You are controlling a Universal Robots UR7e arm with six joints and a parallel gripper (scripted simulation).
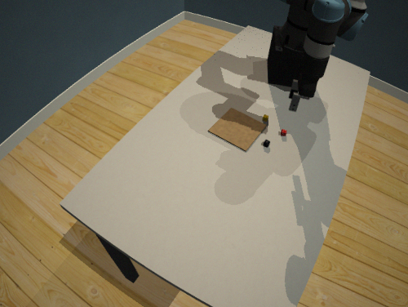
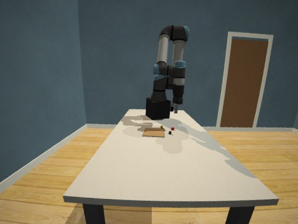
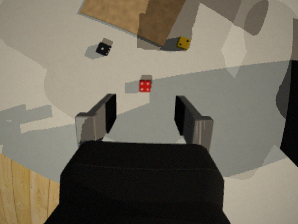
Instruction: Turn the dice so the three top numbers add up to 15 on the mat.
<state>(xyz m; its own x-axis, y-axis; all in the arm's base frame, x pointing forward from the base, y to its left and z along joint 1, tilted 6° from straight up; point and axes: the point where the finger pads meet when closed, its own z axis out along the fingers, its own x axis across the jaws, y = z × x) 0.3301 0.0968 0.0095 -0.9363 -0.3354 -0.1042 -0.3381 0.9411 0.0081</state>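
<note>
The red die is 14 cm below my hand. From my hand the other things lie so: black die: 8 cm ahead, 3 cm to the right, 14 cm below; yellow die: 3 cm behind, 8 cm to the right, 14 cm below; brown mat: 6 cm ahead, 14 cm to the right, 15 cm below.
</note>
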